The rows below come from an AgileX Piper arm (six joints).
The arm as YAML. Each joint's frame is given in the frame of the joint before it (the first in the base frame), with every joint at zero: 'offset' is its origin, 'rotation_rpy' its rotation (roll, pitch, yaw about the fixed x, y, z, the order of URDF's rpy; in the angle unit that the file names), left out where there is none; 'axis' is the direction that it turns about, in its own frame. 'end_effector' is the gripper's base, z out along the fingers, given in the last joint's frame.
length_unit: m
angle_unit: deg
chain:
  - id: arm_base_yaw
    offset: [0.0, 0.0, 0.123]
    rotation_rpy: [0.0, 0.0, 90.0]
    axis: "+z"
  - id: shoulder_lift
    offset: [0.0, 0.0, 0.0]
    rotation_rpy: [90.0, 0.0, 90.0]
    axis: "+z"
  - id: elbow
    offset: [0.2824, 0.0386, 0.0]
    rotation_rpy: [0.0, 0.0, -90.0]
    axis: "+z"
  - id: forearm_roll
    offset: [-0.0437, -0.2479, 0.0]
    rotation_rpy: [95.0, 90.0, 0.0]
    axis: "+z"
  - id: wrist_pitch
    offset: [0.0, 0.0, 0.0]
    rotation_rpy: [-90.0, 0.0, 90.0]
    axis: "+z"
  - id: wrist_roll
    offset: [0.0, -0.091, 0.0]
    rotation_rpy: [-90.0, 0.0, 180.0]
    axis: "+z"
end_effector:
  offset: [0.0, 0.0, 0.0]
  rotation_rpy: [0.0, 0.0, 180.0]
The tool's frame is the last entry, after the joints.
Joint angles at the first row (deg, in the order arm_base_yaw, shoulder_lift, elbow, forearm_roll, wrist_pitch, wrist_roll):
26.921, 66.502, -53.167, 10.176, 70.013, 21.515
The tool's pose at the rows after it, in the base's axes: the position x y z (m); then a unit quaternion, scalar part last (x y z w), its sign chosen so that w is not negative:
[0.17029, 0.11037, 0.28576, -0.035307, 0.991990, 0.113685, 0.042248]
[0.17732, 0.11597, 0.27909, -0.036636, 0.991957, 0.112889, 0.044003]
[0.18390, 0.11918, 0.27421, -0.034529, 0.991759, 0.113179, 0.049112]
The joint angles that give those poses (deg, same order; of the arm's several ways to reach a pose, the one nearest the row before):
28.732, 69.247, -53.167, 10.120, 68.927, 21.835
29.255, 71.251, -53.168, 10.004, 66.733, 21.885
29.255, 72.766, -53.229, 9.871, 64.733, 21.885

